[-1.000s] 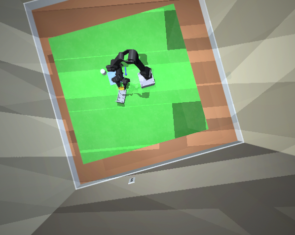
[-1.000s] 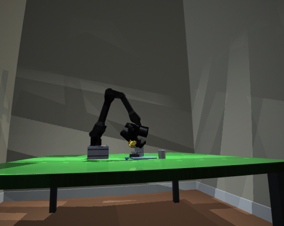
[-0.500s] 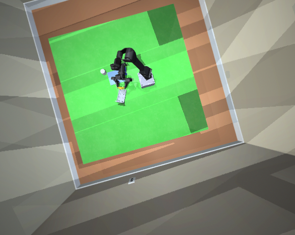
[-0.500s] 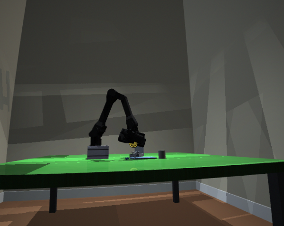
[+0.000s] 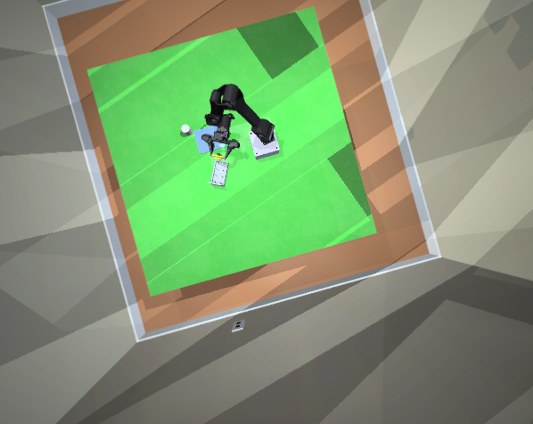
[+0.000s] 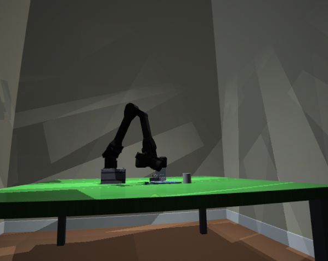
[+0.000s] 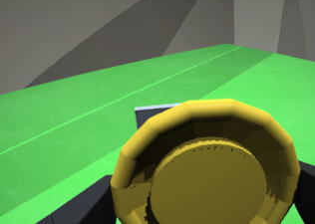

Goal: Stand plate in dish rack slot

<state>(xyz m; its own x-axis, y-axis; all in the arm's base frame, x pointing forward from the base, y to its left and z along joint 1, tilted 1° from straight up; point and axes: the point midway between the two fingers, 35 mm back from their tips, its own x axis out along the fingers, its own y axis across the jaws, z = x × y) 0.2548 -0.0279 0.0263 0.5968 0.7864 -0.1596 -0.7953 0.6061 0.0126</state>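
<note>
Right now the grey dish rack is 30 mm ahead of my gripper tip, 50 mm to the left of it and 80 mm below it. Also, from my gripper tip: yellow plate (10 mm to the right); then blue spoon (100 mm behind, 150 mm to the right, 100 mm below); then light blue mat (150 mm to the right, 100 mm below).
</note>
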